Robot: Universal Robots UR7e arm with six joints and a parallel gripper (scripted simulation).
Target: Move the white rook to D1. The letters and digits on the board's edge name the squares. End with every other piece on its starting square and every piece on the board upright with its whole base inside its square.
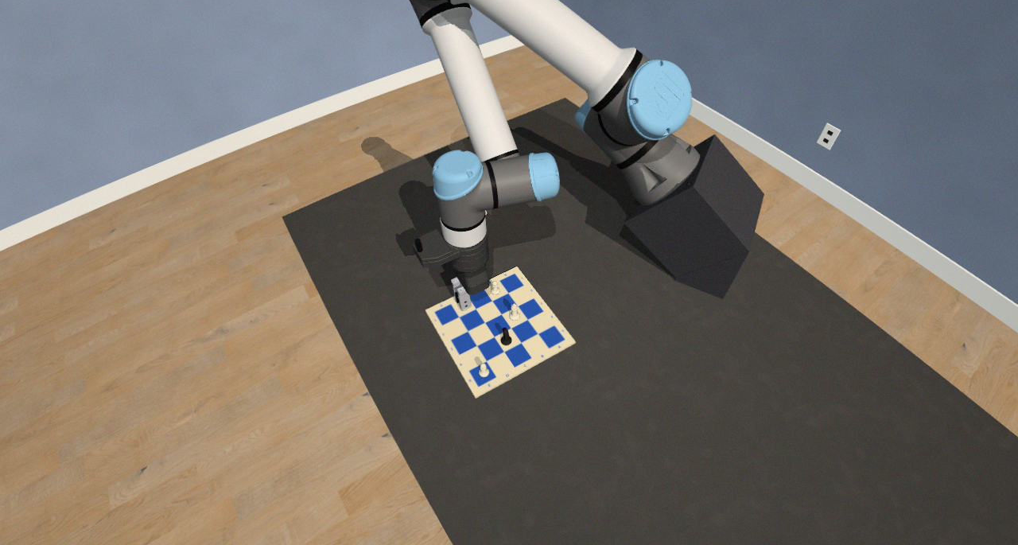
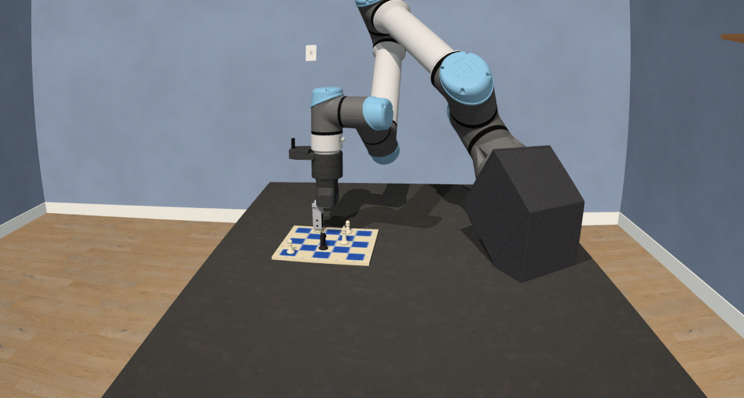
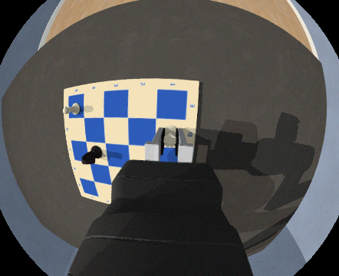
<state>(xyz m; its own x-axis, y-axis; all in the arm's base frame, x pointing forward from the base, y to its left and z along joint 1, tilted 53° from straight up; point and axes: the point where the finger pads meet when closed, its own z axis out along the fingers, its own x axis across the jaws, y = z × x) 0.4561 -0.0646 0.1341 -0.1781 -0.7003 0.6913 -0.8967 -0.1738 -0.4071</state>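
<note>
The white rook is 10 mm below my hand. Also, from my hand: black piece (10 mm behind, 120 mm to the left, 10 mm below); blue-and-cream chessboard (20 mm behind, 80 mm to the left, 30 mm below).
</note>
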